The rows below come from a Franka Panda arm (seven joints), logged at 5 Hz.
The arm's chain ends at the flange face. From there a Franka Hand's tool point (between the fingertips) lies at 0.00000 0.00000 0.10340 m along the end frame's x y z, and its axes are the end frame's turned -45 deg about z.
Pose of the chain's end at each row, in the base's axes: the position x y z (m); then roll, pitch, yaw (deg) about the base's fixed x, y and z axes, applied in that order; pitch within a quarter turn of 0, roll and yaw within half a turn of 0:
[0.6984 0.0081 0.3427 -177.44 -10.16 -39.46]
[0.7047 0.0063 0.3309 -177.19 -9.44 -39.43]
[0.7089 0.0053 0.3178 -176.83 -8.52 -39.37]
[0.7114 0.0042 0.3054 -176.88 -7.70 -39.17]
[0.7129 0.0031 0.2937 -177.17 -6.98 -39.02]
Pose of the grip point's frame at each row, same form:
[0.7154 0.0001 0.2410 174.56 -8.96 6.19]
[0.7210 -0.0005 0.2290 175.26 -8.64 6.16]
[0.7244 0.0000 0.2157 176.17 -8.25 6.14]
[0.7257 -0.0002 0.2031 176.73 -7.64 6.26]
[0.7259 -0.0008 0.1912 177.04 -6.93 6.33]

